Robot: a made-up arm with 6 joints.
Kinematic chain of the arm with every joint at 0, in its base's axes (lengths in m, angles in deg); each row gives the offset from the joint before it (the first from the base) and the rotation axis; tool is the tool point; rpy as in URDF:
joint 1: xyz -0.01 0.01 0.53 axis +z
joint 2: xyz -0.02 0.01 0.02 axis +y
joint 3: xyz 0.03 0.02 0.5 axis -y
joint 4: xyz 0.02 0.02 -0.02 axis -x
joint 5: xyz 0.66 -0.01 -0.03 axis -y
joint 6: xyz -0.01 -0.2 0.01 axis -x
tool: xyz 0 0.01 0.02 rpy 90 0 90
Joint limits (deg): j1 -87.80..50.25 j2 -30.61..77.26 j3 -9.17..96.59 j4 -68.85..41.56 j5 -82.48..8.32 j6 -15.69..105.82
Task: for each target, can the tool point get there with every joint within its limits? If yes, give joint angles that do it. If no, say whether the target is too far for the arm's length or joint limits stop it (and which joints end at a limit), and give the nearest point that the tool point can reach.
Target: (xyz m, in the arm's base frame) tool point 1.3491 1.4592 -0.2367
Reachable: no: too far | nearest point 0.7553 0.8261 0.2613 | short by 1.001 m
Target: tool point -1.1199 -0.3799 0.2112
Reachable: no: joint limits stop it (at a limit: joint 1, joint 3, joint 5, joint 6) | nearest point -0.1425 -0.5341 0.0343 | short by 1.005 m
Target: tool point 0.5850 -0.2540 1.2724
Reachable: yes | joints -16.01 -2.04 29.31 -36.02 -36.83 87.01
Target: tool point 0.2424 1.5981 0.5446
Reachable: no: too far | nearest point 0.7305 0.9226 0.5643 | short by 0.834 m
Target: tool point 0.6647 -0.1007 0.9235
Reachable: yes | joints -0.76 -1.35 -0.71 -30.91 -57.20 83.84
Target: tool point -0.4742 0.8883 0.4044
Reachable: no: joint limits stop it (at a limit: joint 1, joint 3, joint 4, joint 5, joint 6) | nearest point 0.3765 0.4969 0.3156 | short by 0.941 m
